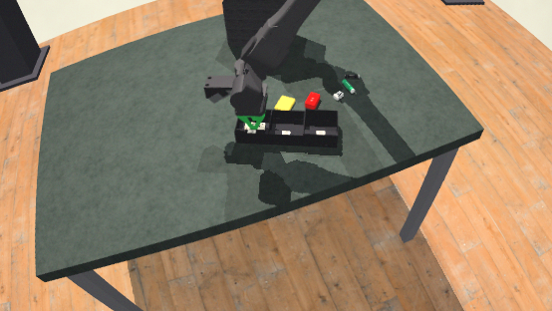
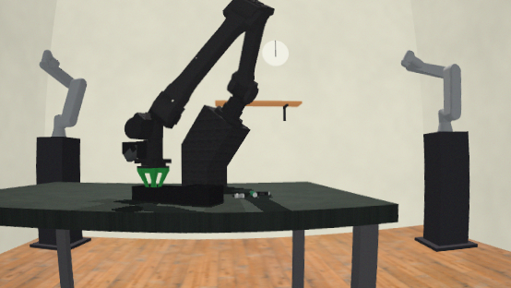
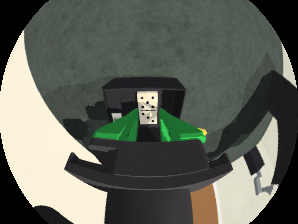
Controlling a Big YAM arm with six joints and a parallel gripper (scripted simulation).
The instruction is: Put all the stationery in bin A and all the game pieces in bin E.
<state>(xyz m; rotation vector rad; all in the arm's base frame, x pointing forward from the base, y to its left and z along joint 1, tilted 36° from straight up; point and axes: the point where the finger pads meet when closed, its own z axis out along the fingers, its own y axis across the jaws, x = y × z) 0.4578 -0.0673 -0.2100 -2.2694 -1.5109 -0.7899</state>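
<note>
Now: hand 10 mm above the white die. From my hand the other things lie so: red block 60 mm behind, 170 mm to the left, 20 mm below; then bin row 30 mm ahead, 80 mm to the left; then yellow block 60 mm behind, 90 mm to the left, 20 mm below.
</note>
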